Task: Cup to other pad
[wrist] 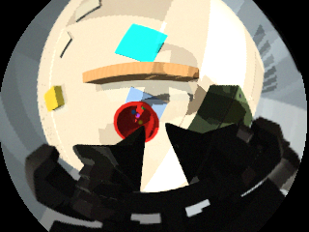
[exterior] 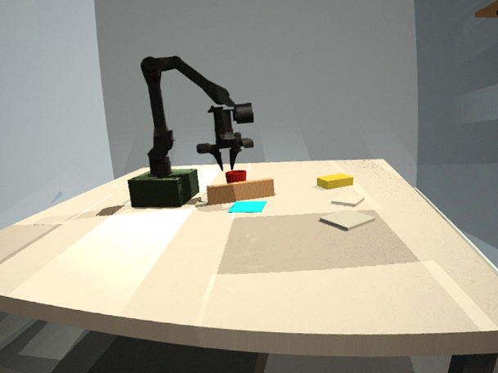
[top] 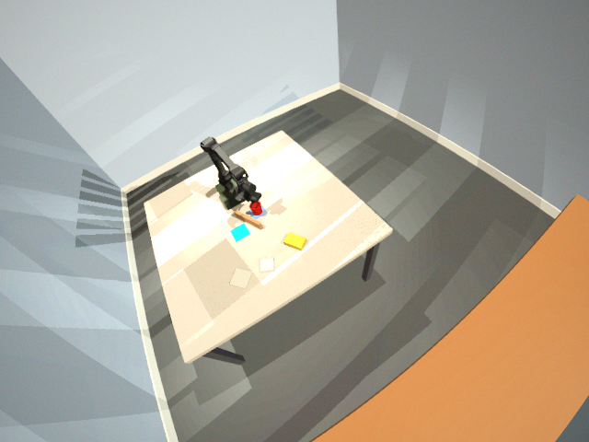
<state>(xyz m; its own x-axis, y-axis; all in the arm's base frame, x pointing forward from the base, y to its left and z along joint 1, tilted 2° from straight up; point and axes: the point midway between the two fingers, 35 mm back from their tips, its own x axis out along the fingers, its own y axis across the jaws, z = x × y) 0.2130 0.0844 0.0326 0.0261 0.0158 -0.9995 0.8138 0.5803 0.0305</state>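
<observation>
My gripper tip is now 3 cm short of the red cup, 1 cm to the right of it and 4 cm above it. The rest, counted from my gripper tip: cyan pad 11 cm ahead, 14 cm to the right, 9 cm below; wooden wall 7 cm ahead, 6 cm to the right, 6 cm below; pale blue pad 2 cm ahead, 1 cm to the left, 9 cm below.
</observation>
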